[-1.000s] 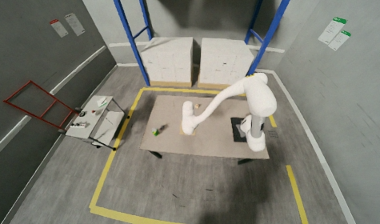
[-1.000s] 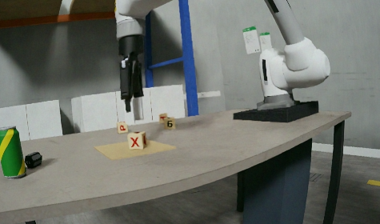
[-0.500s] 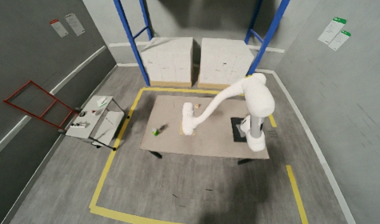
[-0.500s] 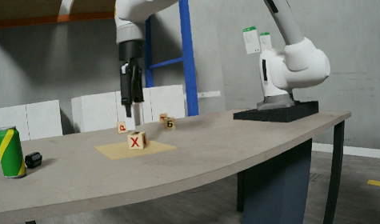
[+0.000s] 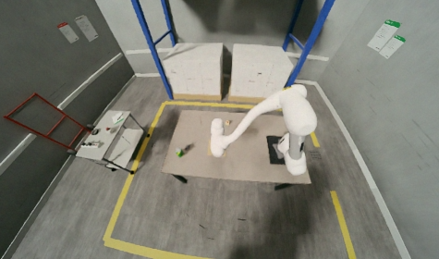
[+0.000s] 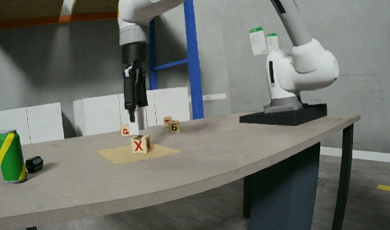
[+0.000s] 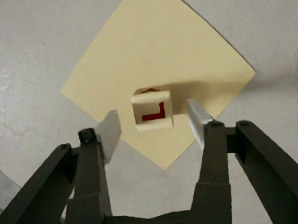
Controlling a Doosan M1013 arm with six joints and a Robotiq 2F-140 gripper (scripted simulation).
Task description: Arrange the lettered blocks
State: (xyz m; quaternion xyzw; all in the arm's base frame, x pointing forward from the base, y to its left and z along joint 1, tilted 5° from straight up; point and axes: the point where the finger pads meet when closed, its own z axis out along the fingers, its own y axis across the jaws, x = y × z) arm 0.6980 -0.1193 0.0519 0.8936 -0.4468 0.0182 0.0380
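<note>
My hand is 90 mm above the tan mat, 30 mm to the left of it and 10 mm short of it. The rest, counted from my hand: block (450 mm behind, 400 mm to the right, 70 mm below); small black object (340 mm ahead, 70 mm to the right, 70 mm below); yellow can (410 mm ahead, 30 mm below, 10 mm to the left).
</note>
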